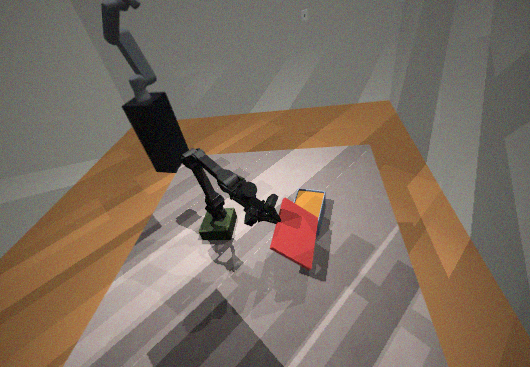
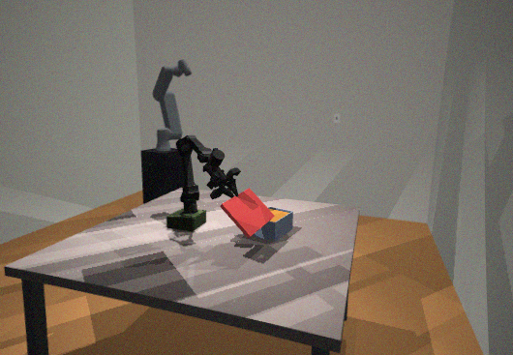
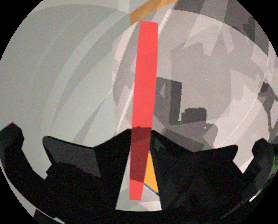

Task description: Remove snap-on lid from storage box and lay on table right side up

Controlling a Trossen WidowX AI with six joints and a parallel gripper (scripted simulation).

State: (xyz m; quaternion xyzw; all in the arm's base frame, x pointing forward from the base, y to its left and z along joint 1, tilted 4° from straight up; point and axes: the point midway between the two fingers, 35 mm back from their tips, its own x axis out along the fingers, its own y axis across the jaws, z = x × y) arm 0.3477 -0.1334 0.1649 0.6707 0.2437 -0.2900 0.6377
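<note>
The lid is 6 cm ahead of my gripper tip and 5 cm below it. Also, from my gripper tip: storage box 7 cm ahead, 24 cm to the left, 18 cm below.
</note>
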